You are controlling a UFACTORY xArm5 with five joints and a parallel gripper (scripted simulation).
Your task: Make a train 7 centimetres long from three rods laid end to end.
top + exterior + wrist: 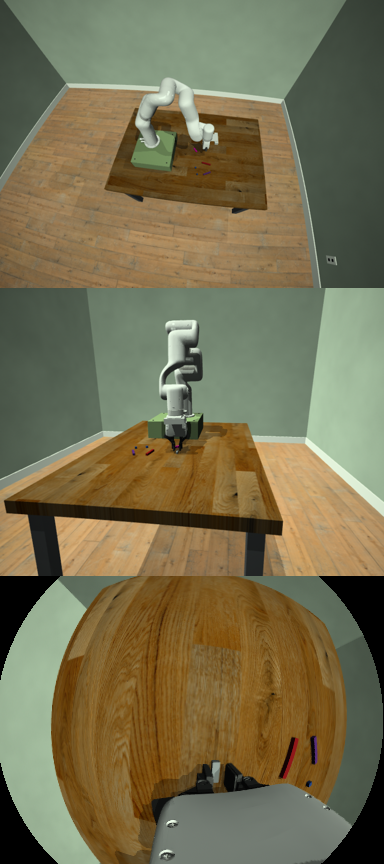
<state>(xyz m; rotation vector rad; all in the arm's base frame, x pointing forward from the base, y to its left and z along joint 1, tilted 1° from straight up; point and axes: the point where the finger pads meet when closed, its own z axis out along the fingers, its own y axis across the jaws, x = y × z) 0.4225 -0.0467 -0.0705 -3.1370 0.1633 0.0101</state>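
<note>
Right now the grey rod is 3 cm below my hand. The rest, counted from my hand: red rod: 13 cm to the right, 3 cm below, 1 cm behind; purple rod: 21 cm to the right, 3 cm below, 1 cm behind.
</note>
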